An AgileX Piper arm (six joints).
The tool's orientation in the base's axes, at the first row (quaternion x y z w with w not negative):
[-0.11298 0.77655 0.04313 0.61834]
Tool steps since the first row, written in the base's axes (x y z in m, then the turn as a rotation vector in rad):
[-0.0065 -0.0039 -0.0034 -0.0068 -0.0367 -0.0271]
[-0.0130 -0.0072 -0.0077 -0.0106 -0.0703 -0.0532]
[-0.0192 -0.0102 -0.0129 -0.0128 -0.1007 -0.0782]
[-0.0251 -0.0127 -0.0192 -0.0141 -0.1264 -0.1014]
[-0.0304 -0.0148 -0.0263 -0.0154 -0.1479 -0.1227]
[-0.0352 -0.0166 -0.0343 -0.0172 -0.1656 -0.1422]
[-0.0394 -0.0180 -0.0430 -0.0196 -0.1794 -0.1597]
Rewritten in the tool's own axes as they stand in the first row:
[0.0051 -0.0021 -0.0062 0.0322 -0.0321 -0.0078]
[0.0111 -0.0035 -0.0121 0.0624 -0.0619 -0.0123]
[0.0178 -0.0046 -0.0174 0.0908 -0.0891 -0.0149]
[0.0254 -0.0052 -0.0220 0.1168 -0.1121 -0.0160]
[0.0337 -0.0055 -0.0259 0.1403 -0.1311 -0.0168]
[0.0427 -0.0056 -0.0289 0.1618 -0.1465 -0.0176]
[0.0522 -0.0053 -0.0312 0.1809 -0.1581 -0.0187]

